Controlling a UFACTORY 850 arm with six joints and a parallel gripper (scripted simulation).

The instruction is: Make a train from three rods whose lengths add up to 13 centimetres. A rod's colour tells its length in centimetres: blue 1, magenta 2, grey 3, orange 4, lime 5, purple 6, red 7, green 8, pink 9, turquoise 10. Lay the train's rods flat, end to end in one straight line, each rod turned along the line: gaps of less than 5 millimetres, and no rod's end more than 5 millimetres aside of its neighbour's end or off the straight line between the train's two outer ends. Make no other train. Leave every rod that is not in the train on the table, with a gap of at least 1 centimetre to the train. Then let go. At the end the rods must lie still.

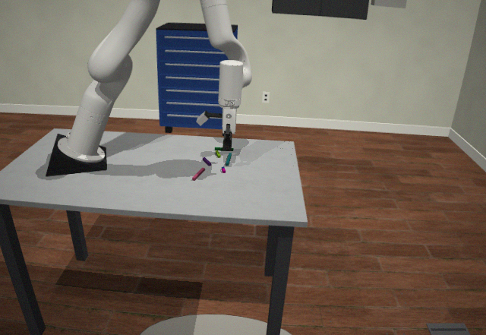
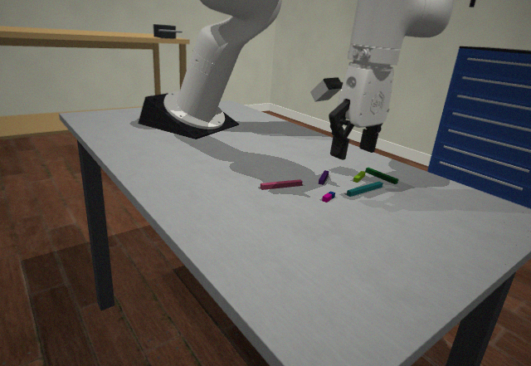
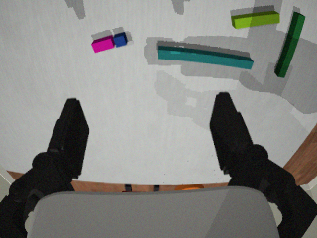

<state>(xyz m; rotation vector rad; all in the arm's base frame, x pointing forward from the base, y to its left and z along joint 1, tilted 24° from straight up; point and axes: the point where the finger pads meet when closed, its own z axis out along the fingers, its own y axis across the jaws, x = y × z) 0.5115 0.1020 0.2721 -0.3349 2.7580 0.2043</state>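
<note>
The turquoise rod is 1 cm behind my hand, 6 cm to the left of it and 10 cm below it. From my hand the other things lie so: purple rod: 9 cm behind, 10 cm below; magenta rod: 5 cm to the right, 10 cm below; blue rod: 1 cm behind, 3 cm to the right, 10 cm below.
</note>
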